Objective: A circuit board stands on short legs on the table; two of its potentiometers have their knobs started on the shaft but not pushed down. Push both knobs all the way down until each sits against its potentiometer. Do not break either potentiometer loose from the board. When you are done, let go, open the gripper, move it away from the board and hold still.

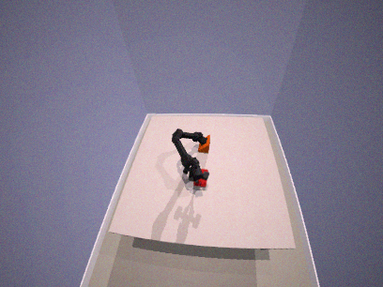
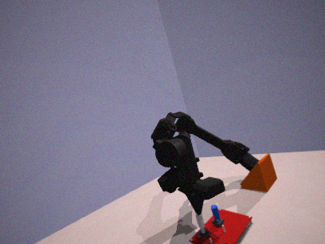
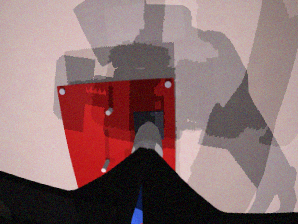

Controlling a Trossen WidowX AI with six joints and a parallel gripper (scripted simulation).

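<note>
The white knob is 10 mm below my gripper tip. Round my gripper tip: blue knob (50 mm behind, 10 mm to the left, 20 mm below).
</note>
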